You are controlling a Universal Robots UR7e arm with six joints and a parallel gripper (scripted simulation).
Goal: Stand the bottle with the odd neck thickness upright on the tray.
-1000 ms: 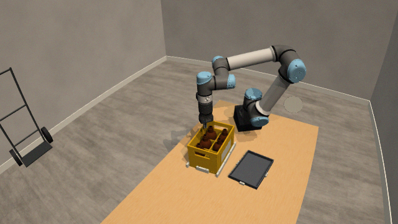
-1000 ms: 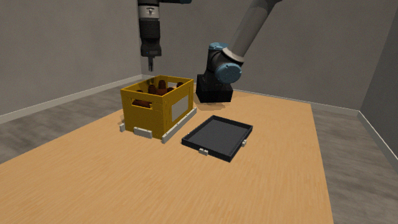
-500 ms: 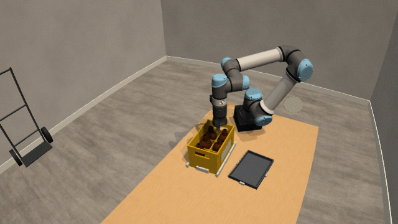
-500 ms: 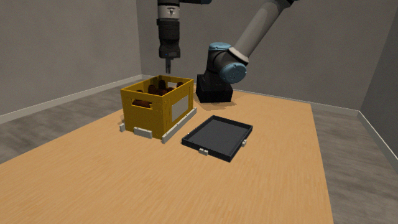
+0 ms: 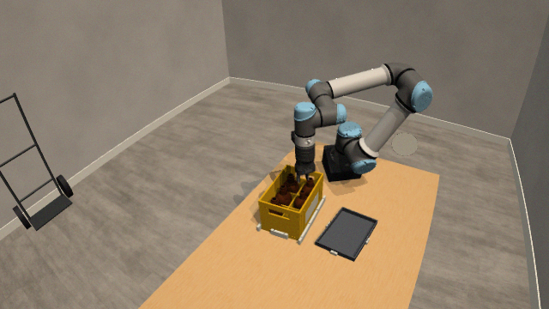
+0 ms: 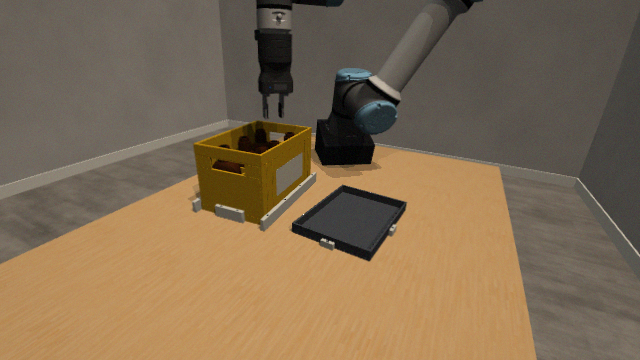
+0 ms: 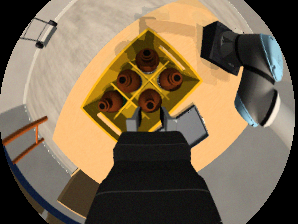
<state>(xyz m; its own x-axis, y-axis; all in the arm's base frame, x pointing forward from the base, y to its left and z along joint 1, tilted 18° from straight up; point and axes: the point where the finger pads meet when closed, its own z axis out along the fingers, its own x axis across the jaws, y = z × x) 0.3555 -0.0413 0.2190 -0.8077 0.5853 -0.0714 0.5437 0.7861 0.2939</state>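
Right now the bottle is 16 cm below my hand. Round my hand: yellow crate 1 cm ahead, 5 cm to the right, 16 cm below; then dark tray 2 cm behind, 23 cm to the left, 23 cm below.
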